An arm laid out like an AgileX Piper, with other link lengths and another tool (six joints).
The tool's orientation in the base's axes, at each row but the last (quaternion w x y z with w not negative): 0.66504 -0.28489 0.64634 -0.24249; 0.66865 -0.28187 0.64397 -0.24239; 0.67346 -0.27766 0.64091 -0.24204; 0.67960 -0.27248 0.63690 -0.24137
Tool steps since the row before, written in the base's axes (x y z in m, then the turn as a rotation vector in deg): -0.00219 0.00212 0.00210 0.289 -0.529 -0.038; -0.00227 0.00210 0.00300 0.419 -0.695 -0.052; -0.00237 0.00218 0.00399 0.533 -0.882 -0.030; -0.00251 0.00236 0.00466 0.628 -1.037 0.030
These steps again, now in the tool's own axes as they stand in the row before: -0.00308 0.00017 -0.00204 0.406 -0.368 0.254; -0.00374 -0.00046 -0.00209 0.538 -0.483 0.372; -0.00454 -0.00107 -0.00213 0.656 -0.638 0.475; -0.00520 -0.00138 -0.00217 0.723 -0.794 0.562
